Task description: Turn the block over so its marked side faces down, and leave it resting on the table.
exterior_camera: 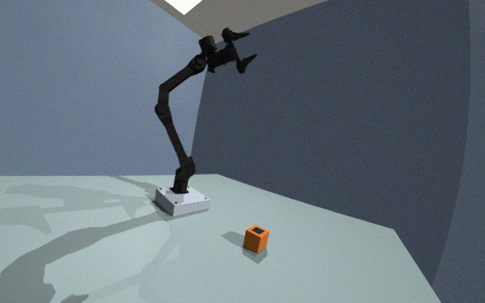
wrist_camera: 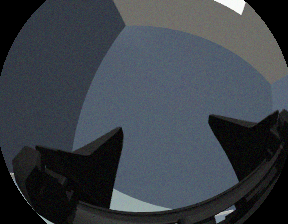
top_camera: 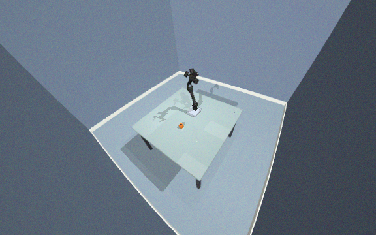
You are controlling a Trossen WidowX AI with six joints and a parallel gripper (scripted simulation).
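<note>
The orange block lies 19 cm ahead of my gripper tip, 6 cm to the right of it and 67 cm below it.
</note>
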